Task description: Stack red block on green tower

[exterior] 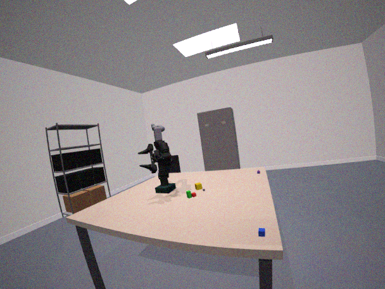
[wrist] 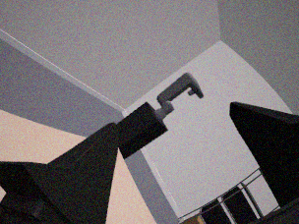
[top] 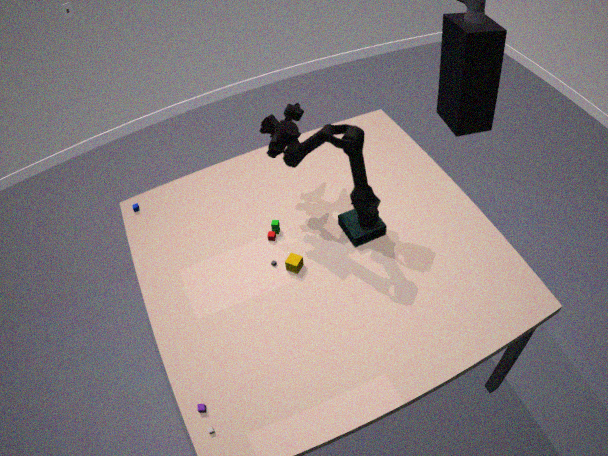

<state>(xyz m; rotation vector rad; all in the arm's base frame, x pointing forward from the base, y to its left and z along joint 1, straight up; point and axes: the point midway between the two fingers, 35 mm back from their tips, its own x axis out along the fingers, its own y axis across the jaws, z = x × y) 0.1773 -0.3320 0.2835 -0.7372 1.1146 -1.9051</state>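
Right now the red block is 18 cm ahead of my gripper tip, 28 cm to the left of it and 32 cm below it. Round my gripper tip: yellow cube: 13 cm ahead, 44 cm to the left, 31 cm below; grey block: 20 cm ahead, 40 cm to the left, 33 cm below; blue block: 71 cm ahead, 5 cm to the right, 32 cm below.
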